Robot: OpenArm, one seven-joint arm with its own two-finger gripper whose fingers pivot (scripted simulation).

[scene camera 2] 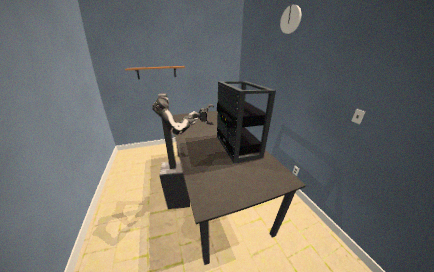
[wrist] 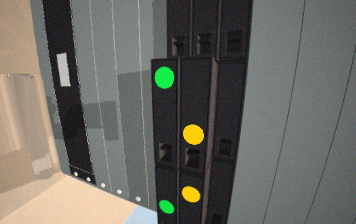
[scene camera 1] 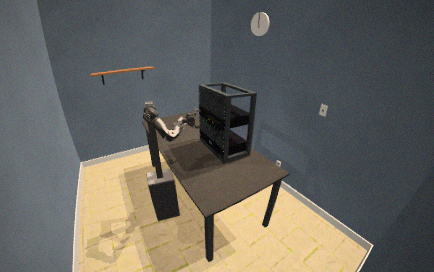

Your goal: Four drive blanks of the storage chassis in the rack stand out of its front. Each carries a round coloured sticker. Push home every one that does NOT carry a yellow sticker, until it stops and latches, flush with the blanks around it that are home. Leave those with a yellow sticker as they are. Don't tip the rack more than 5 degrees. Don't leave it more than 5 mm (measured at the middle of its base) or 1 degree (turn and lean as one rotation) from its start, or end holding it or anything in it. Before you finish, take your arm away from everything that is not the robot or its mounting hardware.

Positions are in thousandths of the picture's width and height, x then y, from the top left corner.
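Observation:
Scene camera 1 shows an arm pedestal (scene camera 1: 379, 722). In scene camera 2 the pedestal (scene camera 2: 402, 693) is visible too.

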